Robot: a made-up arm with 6 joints.
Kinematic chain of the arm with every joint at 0, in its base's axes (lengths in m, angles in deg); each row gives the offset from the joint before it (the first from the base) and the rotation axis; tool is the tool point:
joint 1: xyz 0 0 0.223 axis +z
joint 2: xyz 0 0 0 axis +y
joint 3: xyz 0 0 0.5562 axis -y
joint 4: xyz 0 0 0 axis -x
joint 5: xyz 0.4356 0 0 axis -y
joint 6: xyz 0 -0.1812 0 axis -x
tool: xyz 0 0 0
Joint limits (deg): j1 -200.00..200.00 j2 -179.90..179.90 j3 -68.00..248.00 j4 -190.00..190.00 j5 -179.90..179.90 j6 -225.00..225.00
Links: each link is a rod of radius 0.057 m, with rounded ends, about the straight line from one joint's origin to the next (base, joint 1, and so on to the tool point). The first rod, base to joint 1, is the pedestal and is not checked.
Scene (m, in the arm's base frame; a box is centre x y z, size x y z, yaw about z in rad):
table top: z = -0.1
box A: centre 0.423 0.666 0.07 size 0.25 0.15 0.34 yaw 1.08
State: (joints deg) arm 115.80 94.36 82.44 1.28 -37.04 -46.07
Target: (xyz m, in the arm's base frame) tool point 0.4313 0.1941 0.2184
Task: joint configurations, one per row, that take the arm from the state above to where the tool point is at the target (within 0.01 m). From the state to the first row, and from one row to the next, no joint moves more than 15 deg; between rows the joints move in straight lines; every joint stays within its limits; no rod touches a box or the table.
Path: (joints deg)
1: 107.00 80.32 73.11 2.73 -50.47 -35.89
2: 98.19 66.28 63.77 4.18 -63.89 -25.71
3: 89.39 52.25 54.44 5.63 -77.32 -15.53
4: 80.58 38.21 45.10 7.09 -90.74 -5.35
5: 71.78 24.17 35.77 8.54 -104.17 4.83
6: 66.24 27.23 23.06 1.34 -90.74 -5.35
7: 60.71 30.29 10.34 -5.87 -77.32 -15.53
8: 55.17 33.34 -2.37 -13.07 -63.89 -25.71
9: 49.64 36.40 -15.08 -20.27 -50.47 -35.89
10: 44.10 39.46 -27.80 -27.47 -37.04 -46.07

